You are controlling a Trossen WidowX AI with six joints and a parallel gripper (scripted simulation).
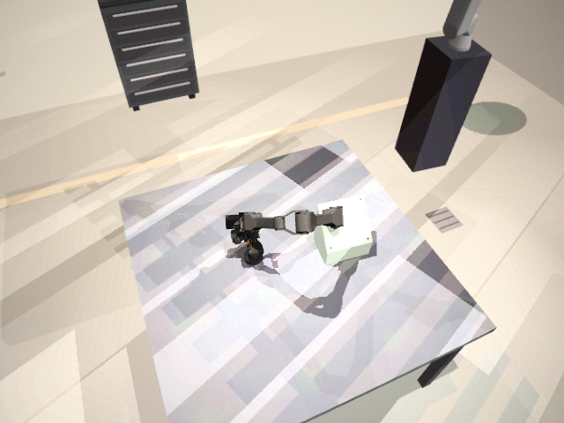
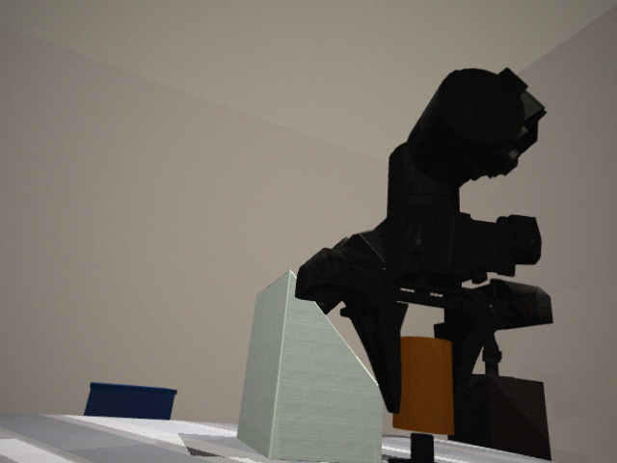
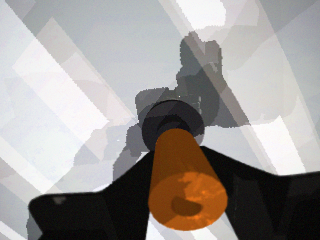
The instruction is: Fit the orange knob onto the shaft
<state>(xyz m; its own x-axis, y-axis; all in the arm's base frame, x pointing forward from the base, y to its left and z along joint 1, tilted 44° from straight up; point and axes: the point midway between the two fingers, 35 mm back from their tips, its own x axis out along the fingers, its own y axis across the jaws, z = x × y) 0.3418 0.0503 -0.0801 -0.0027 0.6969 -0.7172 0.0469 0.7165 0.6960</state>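
Right now my gripper tip is 2 cm below the orange knob. Round my gripper tip: dark pedestal (4 cm below).
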